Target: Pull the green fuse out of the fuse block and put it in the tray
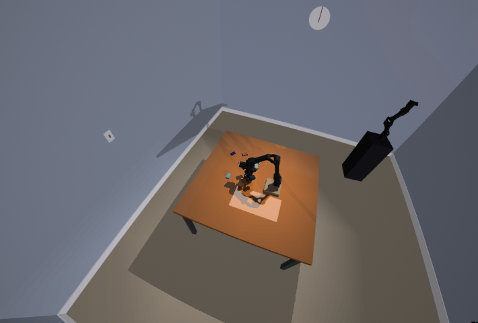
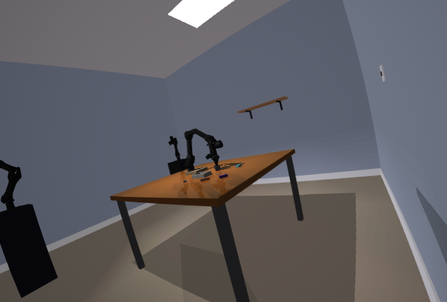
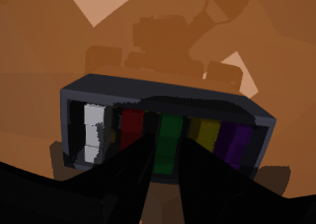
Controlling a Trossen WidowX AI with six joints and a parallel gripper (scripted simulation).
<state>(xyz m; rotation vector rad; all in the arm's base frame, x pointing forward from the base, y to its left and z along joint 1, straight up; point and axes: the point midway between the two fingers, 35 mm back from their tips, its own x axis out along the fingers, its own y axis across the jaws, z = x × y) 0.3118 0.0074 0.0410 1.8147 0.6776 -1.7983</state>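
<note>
Right now the grey tray is 2 cm behind my gripper tip, 21 cm to the right of it and 3 cm below it. Round my gripper tip: blue piece (26 cm ahead, 32 cm to the right, 3 cm below); cyan piece (21 cm ahead, 2 cm to the left, 3 cm below).
</note>
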